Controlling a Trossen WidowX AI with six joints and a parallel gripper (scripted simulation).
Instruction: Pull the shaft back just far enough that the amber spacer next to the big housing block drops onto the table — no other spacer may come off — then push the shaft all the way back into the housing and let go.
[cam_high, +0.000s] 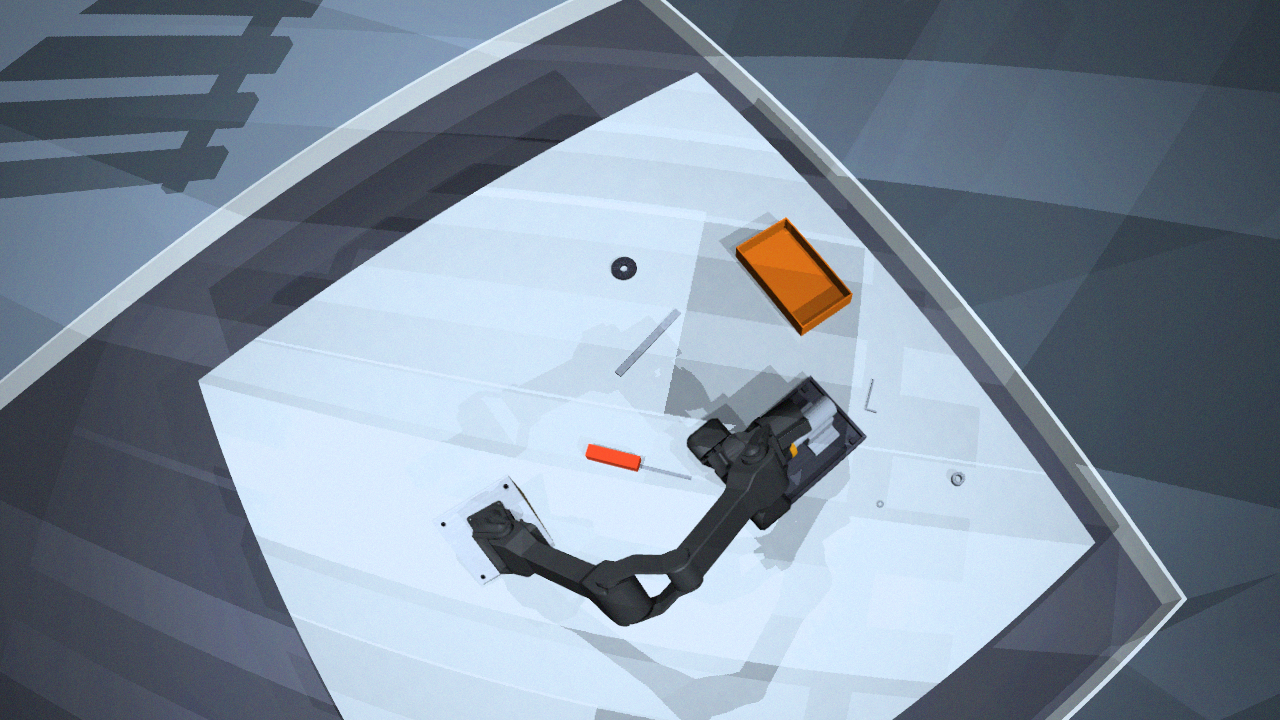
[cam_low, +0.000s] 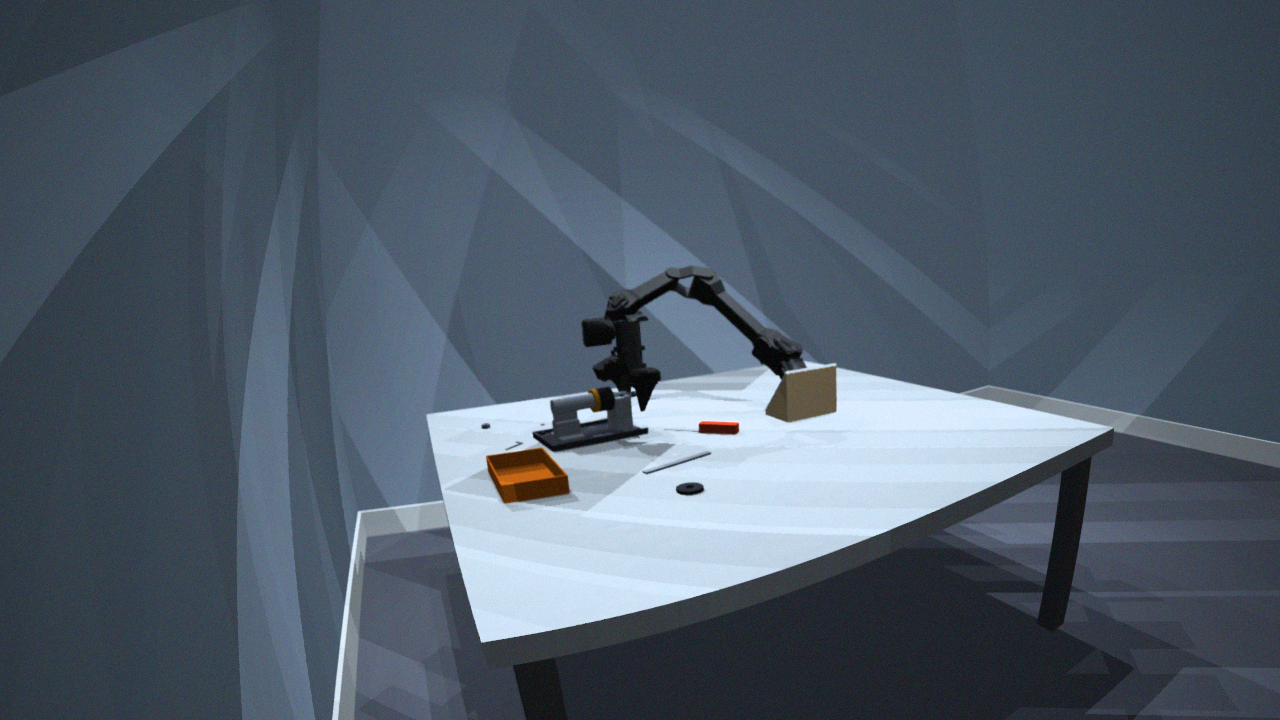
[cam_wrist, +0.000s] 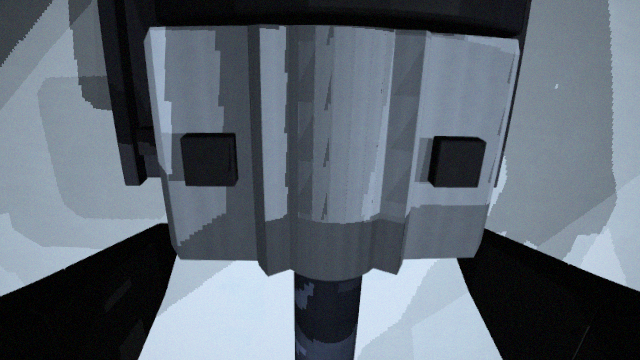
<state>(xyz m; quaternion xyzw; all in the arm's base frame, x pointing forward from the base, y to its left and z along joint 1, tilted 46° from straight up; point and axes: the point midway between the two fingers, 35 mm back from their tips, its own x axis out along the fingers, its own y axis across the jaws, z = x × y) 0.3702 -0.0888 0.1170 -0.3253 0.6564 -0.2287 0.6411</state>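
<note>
My gripper tip is now 80 mm short of the dark shaft, 10 mm to the right of it and 30 mm below it. The rest, counted from my gripper tip: allen key: 290 mm ahead, 10 mm to the left, 40 mm below; then amber spacer: 100 mm ahead, 10 mm to the left, 30 mm above; then grey strip: 20 mm ahead, 320 mm to the left, 40 mm below.
</note>
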